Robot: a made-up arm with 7 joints.
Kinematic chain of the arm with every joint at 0, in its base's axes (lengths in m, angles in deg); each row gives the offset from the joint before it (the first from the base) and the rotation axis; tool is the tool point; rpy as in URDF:
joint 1: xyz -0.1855 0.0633 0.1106 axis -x
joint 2: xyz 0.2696 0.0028 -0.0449 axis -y
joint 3: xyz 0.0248 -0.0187 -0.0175 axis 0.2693 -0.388 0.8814
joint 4: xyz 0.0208 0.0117 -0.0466 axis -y
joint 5: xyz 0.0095 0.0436 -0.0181 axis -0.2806 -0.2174 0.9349
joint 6: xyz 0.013 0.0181 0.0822 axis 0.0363 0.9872 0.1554
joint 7: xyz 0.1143 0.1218 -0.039 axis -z
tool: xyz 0.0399 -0.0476 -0.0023 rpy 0 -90 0
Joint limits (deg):
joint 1: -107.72..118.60
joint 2: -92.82..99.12
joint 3: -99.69..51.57
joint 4: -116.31..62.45
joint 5: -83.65..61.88
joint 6: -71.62..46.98
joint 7: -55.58..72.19
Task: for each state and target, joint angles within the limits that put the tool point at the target. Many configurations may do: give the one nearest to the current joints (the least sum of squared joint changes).
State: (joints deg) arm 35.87 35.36 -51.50 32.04 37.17 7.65 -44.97
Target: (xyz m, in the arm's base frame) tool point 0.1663 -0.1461 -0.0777
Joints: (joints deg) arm 62.03 -2.91 -54.00 12.44 61.88 46.98 -3.91
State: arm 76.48 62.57 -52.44 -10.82 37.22 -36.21 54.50
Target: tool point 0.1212 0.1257 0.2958
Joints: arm 46.27 94.22 -70.80 -0.89 4.19 -48.33 48.05
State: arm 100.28 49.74 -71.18 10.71 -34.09 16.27 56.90
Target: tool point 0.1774 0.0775 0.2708
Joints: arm 100.33 54.36 -82.49 20.63 -48.28 4.16 54.07
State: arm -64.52 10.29 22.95 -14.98 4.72 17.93 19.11
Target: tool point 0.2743 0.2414 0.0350
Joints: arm -38.59 1.98 -1.33 -19.94 -13.62 16.51 21.55
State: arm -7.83 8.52 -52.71 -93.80 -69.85 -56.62 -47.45
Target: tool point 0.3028 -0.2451 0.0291
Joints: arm 33.91 23.01 -46.16 -80.59 -45.58 -71.62 -55.58
